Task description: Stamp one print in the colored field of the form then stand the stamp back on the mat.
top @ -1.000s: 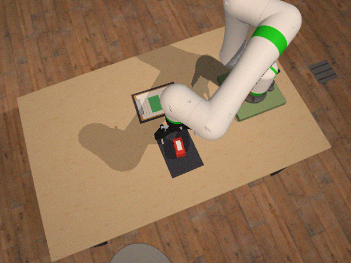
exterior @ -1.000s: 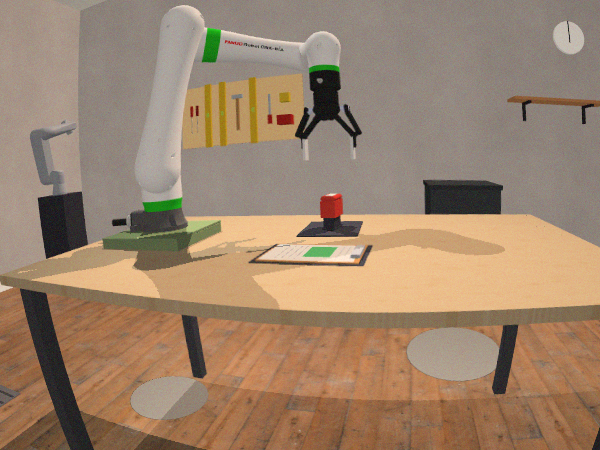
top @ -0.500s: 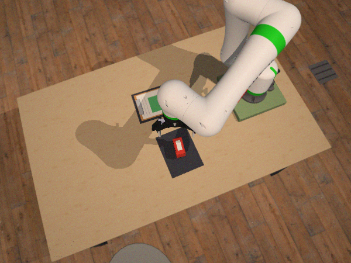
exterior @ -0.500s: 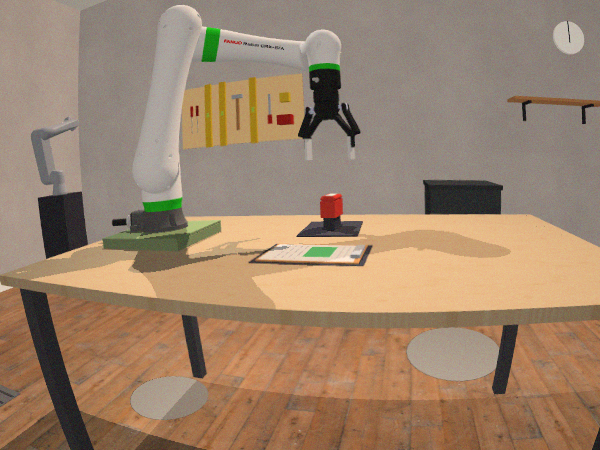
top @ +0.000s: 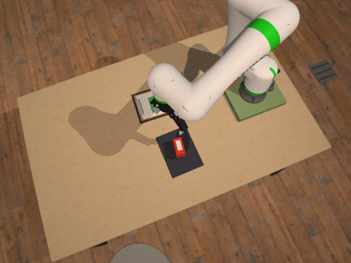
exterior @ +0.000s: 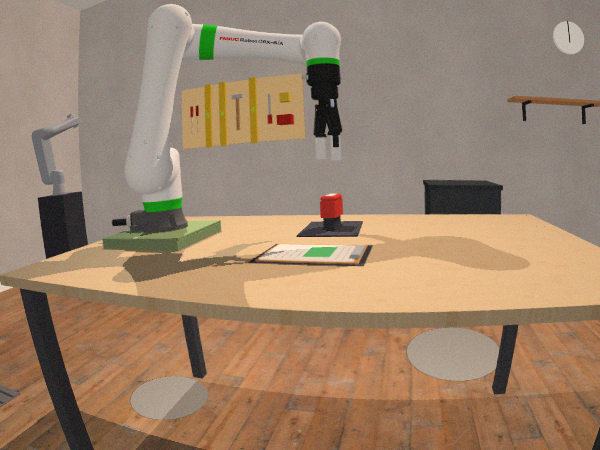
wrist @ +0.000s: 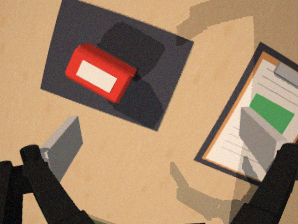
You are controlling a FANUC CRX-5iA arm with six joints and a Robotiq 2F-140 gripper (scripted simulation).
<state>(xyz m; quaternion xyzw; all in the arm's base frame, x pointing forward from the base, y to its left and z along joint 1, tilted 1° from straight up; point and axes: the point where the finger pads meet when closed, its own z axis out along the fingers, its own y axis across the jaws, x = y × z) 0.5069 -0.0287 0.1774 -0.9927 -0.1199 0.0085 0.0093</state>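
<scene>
My gripper is now 17 cm above the red stamp, 8 cm to the right of it and 1 cm short of it. Round my hand: mat: 22 cm below, 8 cm to the left, 1 cm ahead; clipboard: 22 cm to the right, 21 cm below, 3 cm behind.
</scene>
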